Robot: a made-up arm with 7 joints. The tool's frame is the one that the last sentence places.
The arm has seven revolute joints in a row. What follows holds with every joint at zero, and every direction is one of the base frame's. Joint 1 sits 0.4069 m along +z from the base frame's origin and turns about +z. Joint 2 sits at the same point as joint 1 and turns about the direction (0, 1, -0.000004). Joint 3 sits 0.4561 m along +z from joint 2 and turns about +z. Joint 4 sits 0.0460 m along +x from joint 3 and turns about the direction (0, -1, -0.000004). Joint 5 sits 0.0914 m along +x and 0.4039 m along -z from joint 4 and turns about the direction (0, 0.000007, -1). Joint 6 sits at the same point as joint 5 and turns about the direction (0, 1, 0.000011). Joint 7 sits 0.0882 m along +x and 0.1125 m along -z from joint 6 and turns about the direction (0, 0.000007, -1). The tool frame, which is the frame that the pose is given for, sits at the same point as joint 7; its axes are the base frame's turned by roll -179.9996, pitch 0.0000 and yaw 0.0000 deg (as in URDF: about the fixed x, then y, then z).
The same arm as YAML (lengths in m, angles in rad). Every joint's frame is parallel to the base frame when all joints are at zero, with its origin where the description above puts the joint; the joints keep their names.
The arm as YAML. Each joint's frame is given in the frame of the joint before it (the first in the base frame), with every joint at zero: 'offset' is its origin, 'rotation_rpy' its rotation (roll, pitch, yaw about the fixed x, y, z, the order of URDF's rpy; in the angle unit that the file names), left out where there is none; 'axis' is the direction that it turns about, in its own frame. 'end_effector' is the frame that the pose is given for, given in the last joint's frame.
length_unit: m
angle_unit: rad
chain:
  - id: joint 1
    offset: [0.0, 0.0, 0.4069]
    axis: "+z"
  - id: joint 2
    offset: [0.0, 0.0, 0.0]
    axis: "+y"
  - id: joint 3
    offset: [0.0, 0.0, 0.4561]
    axis: "+z"
  - id: joint 4
    offset: [0.046, 0.0, 0.0]
    axis: "-y"
  - id: joint 5
    offset: [0.0914, 0.0, -0.4039]
    axis: "-z"
  - id: joint 6
    offset: [0.0, 0.0, 0.0]
    axis: "+y"
  - id: joint 7
    offset: [0.0882, 0.0, -0.1125]
    axis: "-z"
end_effector:
  offset: [0.0, 0.0, 0.0]
  rotation_rpy: [-3.1416, 0.0, 0.0]

